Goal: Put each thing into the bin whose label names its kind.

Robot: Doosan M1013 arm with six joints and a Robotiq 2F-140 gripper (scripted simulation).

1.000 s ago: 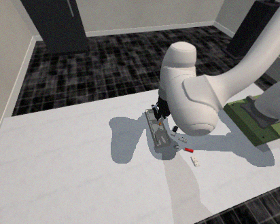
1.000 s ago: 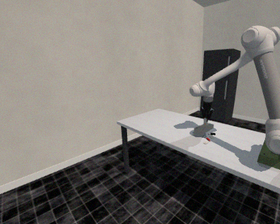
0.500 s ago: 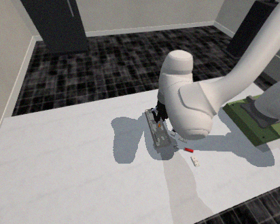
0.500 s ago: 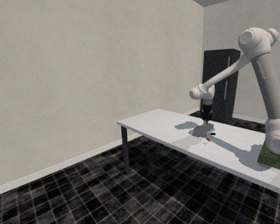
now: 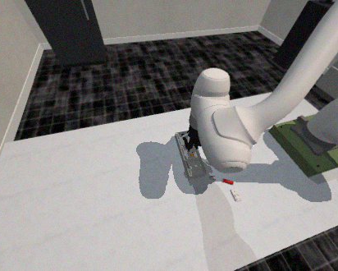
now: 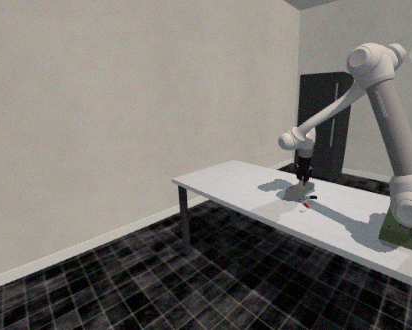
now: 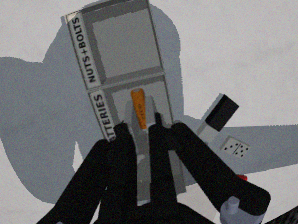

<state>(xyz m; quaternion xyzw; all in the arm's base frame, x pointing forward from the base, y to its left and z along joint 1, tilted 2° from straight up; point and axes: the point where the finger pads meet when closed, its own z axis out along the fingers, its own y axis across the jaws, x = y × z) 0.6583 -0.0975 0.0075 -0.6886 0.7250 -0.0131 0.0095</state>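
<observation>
My hand is 10 mm short of the grey bin tray and 30 mm above it. Also, from my hand: grey piece 60 mm behind, 140 mm to the left, 40 mm below; then orange battery 30 mm below; then small black piece 90 mm behind, 50 mm to the left, 40 mm below.
</observation>
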